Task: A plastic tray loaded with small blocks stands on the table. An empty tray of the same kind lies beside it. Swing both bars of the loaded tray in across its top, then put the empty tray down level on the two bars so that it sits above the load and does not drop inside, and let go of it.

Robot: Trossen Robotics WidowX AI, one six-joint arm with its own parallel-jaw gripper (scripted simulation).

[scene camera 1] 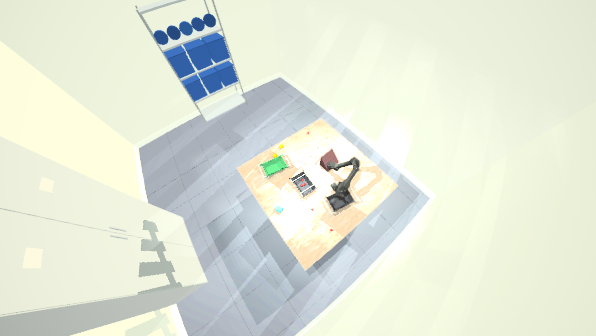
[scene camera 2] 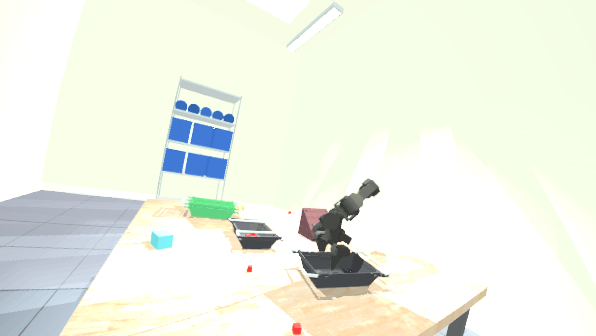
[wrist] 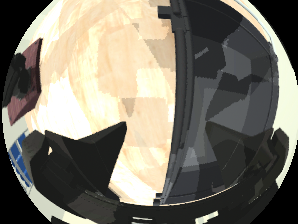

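Observation:
The gripper (scene camera 2: 326, 264), visible as well at the wrist (wrist: 168, 126), is open and empty. A dark tray (scene camera 2: 351, 271) is present; the wrist view (wrist: 225, 73) shows the tray too.

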